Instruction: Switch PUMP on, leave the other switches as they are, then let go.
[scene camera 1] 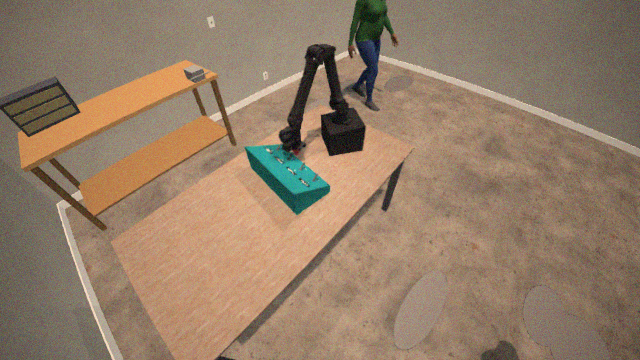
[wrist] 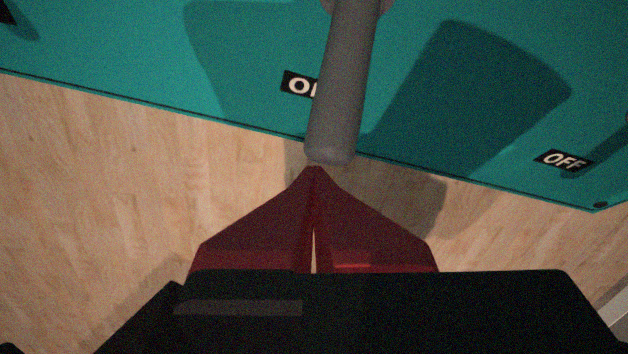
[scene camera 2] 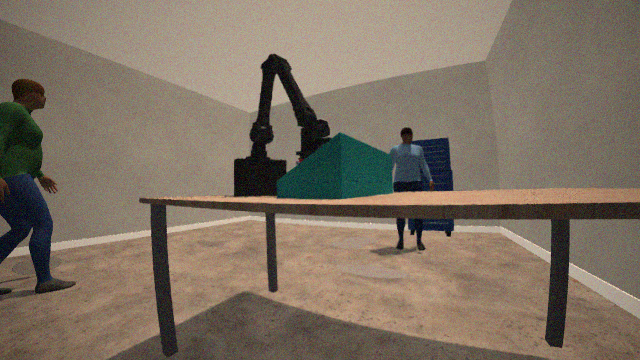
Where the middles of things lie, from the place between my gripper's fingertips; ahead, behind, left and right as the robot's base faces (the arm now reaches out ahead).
The teal switch box (scene camera 2: 344, 167) is 16 cm ahead of my hand and 2 cm to the left of it.
